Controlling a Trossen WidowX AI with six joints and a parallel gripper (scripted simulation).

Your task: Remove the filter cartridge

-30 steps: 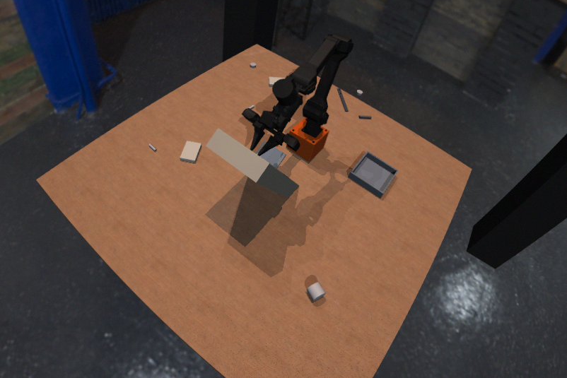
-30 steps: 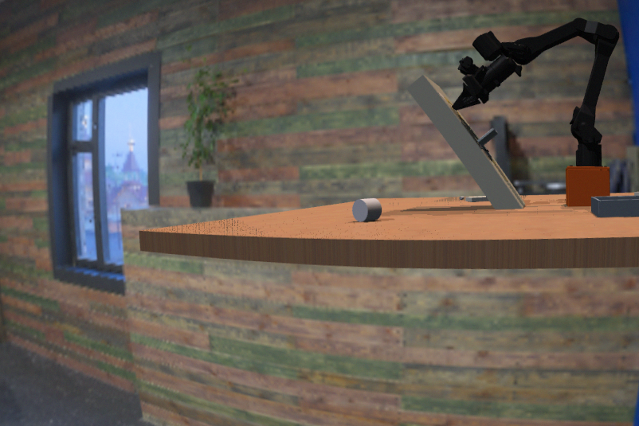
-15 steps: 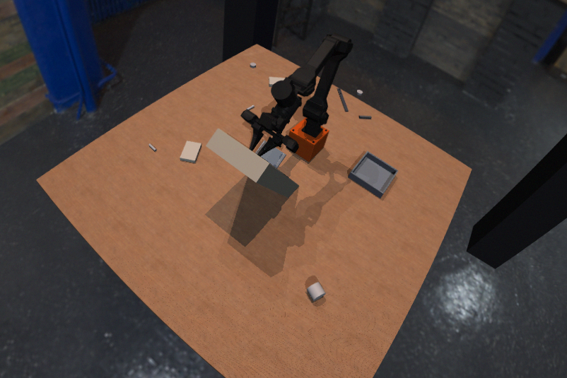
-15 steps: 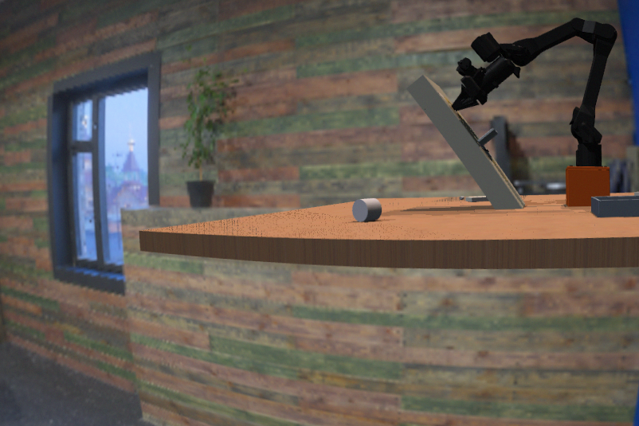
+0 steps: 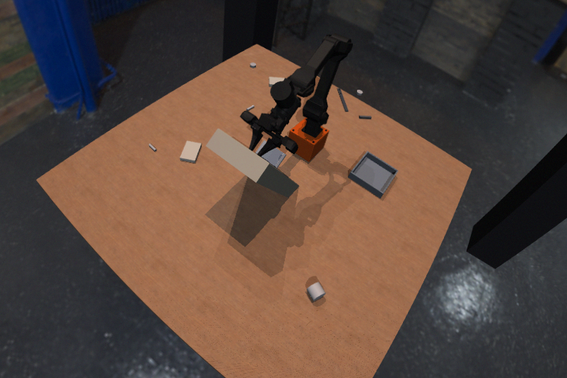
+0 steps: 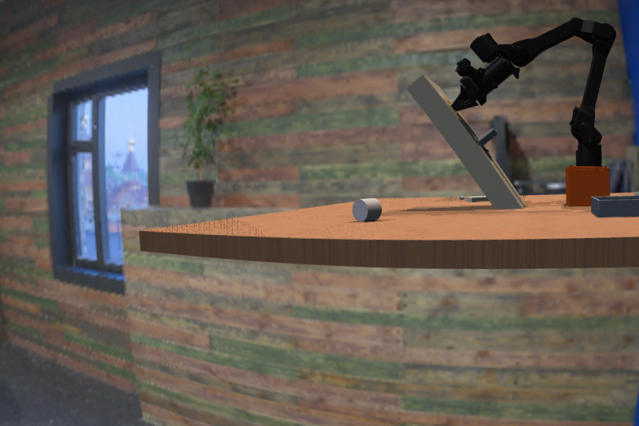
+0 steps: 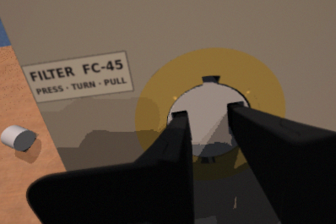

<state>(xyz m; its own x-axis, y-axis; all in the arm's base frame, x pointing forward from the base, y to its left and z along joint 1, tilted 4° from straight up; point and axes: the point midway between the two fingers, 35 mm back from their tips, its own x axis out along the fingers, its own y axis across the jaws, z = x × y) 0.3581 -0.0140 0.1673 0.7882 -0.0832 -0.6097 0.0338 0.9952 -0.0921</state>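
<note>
The round grey filter cartridge is 10 mm ahead of my gripper tip and 10 mm below it. The rest, counted from my gripper tip: grey box: 420 mm behind, 310 mm to the left, 250 mm below; service panel: 40 mm behind, 80 mm below.
</note>
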